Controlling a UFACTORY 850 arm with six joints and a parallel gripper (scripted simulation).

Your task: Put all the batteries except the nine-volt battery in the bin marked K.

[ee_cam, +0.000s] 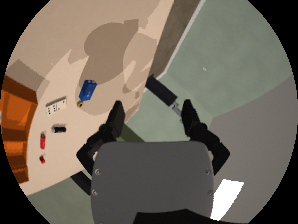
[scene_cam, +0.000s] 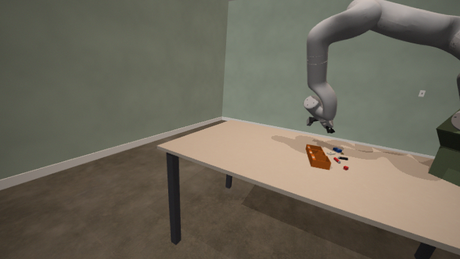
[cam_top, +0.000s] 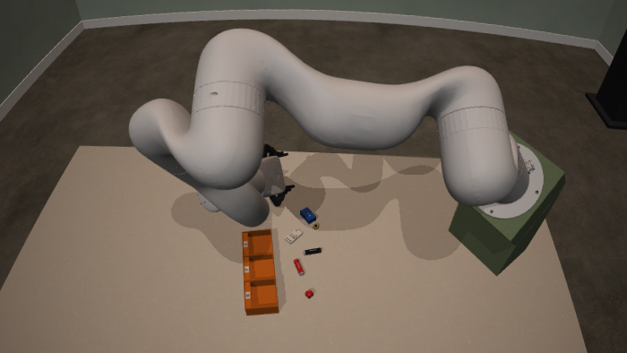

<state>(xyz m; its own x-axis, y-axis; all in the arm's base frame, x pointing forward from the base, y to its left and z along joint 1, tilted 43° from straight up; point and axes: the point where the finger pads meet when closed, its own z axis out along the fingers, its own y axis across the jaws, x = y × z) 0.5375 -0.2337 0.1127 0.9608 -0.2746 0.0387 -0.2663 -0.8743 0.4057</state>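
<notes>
Now: hand 25 cm to the right of the orange bin, 13 cm above it and 6 cm short of it. Round my hand: blue nine-volt battery: 14 cm below, 6 cm behind, 3 cm to the left; brass nut: 15 cm below, 9 cm behind, 8 cm to the left; white domino-like tile: 15 cm below, 11 cm to the left, 3 cm behind.
</notes>
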